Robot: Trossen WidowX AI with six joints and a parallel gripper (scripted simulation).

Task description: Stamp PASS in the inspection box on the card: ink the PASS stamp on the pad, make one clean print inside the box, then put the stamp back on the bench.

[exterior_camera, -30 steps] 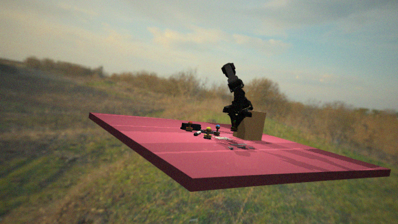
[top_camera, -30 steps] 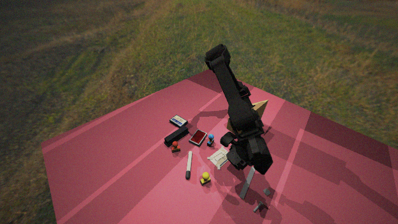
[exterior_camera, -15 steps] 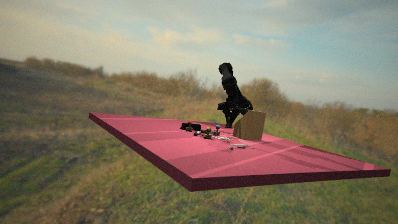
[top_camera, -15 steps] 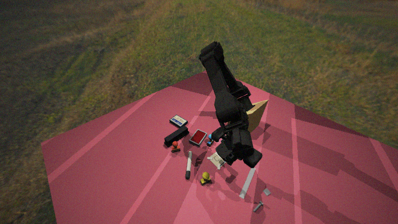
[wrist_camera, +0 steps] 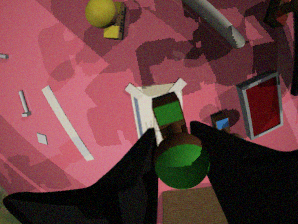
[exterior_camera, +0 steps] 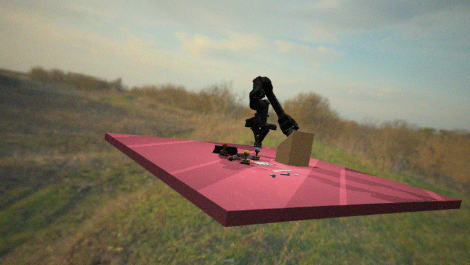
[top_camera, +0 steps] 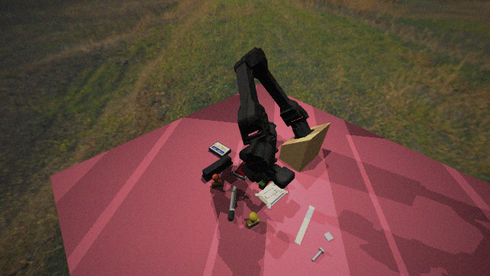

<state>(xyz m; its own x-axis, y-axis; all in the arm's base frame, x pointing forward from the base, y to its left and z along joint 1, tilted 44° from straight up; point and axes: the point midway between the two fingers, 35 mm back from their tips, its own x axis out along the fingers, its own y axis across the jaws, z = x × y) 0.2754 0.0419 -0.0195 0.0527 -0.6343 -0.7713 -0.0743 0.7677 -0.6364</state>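
The red ink pad is 140 mm to the right of my gripper tip, 100 mm below it and 30 mm behind it. Also, from my gripper tip: blue stamp: 80 mm to the right, 80 mm below, 60 mm behind; cream card: 100 mm below, 40 mm behind, 10 mm to the left; green-knobbed stamp: right at my gripper tip.
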